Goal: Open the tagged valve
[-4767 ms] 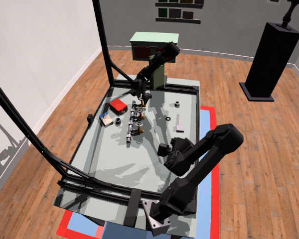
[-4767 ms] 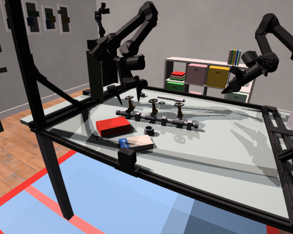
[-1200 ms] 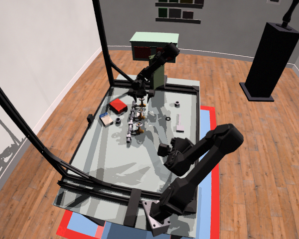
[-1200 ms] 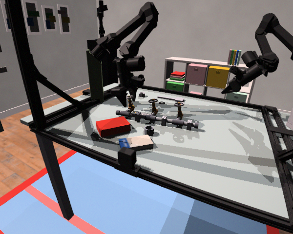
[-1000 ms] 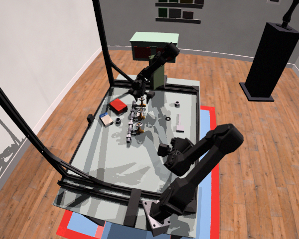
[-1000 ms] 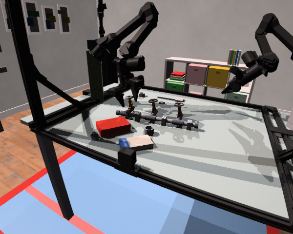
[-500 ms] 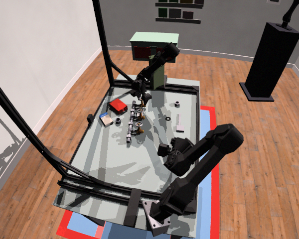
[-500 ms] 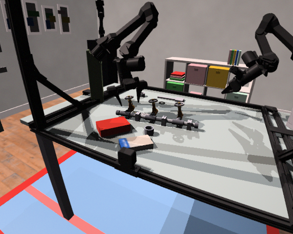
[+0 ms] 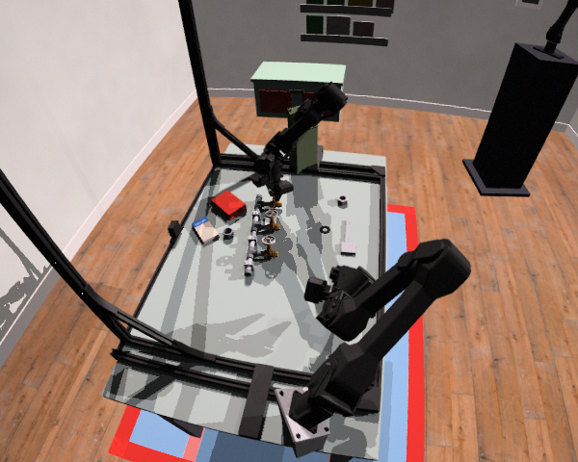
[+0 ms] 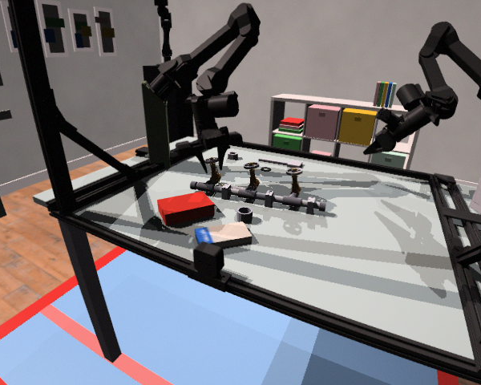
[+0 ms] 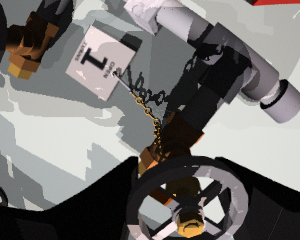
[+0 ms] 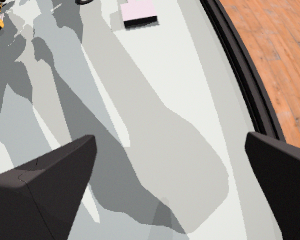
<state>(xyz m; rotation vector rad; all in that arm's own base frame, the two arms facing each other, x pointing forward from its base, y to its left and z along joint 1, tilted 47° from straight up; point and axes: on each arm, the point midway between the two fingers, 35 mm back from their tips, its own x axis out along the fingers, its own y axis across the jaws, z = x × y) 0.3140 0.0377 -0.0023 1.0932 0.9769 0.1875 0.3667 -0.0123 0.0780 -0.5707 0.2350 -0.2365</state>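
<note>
Now: the white tag 80 mm to the right of my left hand, 70 mm below it and 10 mm behind it. From my left hand the other things lie so: nut (260 mm ahead, 70 mm below, 20 mm to the left); grey flat piece (260 mm ahead, 170 mm to the right, 70 mm below); red box (180 mm behind, 60 mm below).
</note>
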